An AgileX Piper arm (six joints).
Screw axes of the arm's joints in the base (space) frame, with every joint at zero. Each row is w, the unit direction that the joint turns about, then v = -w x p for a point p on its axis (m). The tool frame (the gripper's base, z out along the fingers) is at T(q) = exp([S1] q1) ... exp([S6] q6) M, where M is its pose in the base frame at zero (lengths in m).
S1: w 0 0 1 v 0 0 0
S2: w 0 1 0 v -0.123 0 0
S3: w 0 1 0 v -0.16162 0 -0.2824
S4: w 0.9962 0 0.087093 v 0 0.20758 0
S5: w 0 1 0 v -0.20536 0 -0.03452
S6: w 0.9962 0 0.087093 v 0 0.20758 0
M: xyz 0.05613 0 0.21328 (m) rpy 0 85.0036 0 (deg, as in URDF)
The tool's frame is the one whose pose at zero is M.
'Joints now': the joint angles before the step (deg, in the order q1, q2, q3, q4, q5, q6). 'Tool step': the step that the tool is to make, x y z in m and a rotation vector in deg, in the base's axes. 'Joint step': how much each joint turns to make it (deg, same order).
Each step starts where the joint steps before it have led.
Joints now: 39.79 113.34 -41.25 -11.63 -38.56 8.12
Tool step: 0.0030 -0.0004 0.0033 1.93 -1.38 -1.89
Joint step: -0.01 0.00 0.00 2.68 -2.23 -0.92
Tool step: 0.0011 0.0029 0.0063 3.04 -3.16 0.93
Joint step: 0.00 0.01 0.00 -0.67 -4.43 -0.09
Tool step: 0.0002 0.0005 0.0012 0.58 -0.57 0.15
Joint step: 0.00 0.00 -0.01 -0.11 -0.82 0.00
